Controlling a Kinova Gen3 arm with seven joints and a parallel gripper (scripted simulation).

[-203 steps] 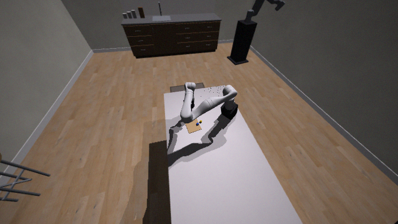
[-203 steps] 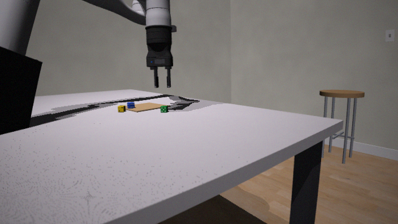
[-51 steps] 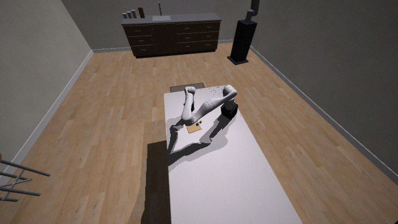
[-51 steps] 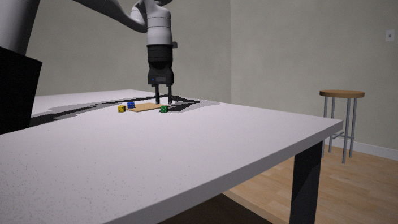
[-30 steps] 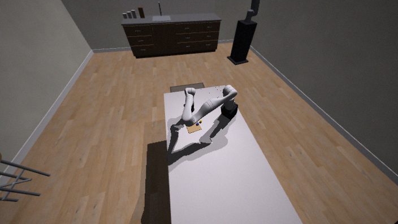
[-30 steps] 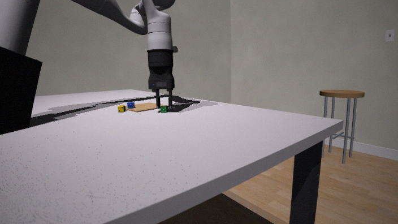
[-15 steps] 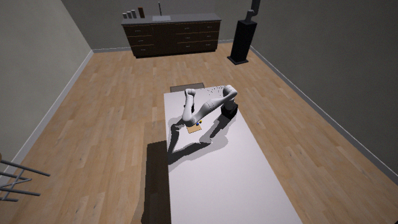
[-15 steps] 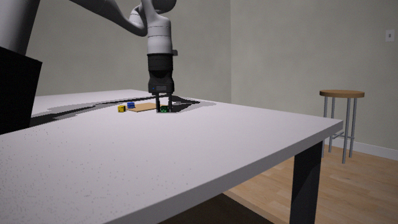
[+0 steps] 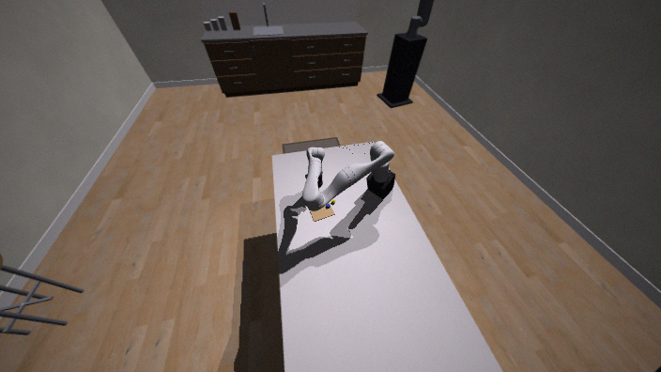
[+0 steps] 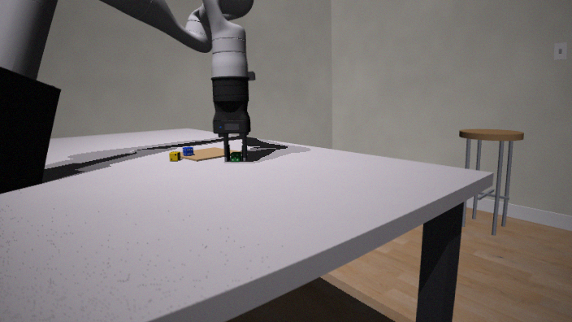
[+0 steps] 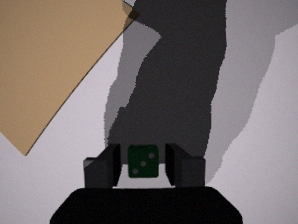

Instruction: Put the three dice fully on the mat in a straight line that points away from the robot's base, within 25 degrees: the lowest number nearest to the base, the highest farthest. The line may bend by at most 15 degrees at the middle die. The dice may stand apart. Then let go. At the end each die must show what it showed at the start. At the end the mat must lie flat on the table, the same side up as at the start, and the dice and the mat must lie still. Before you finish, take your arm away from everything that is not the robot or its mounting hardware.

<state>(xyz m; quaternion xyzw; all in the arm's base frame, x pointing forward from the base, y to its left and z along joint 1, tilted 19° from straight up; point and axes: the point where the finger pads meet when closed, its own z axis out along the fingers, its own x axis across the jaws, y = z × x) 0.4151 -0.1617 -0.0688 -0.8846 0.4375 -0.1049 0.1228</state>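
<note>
Now: hand 1 cm above the green die. The rest, counted from my hand: tan mat 1 cm ahead, 14 cm to the left, 2 cm below; then yellow die 8 cm behind, 13 cm to the left, 1 cm below; then blue die 4 cm behind, 14 cm to the left.
</note>
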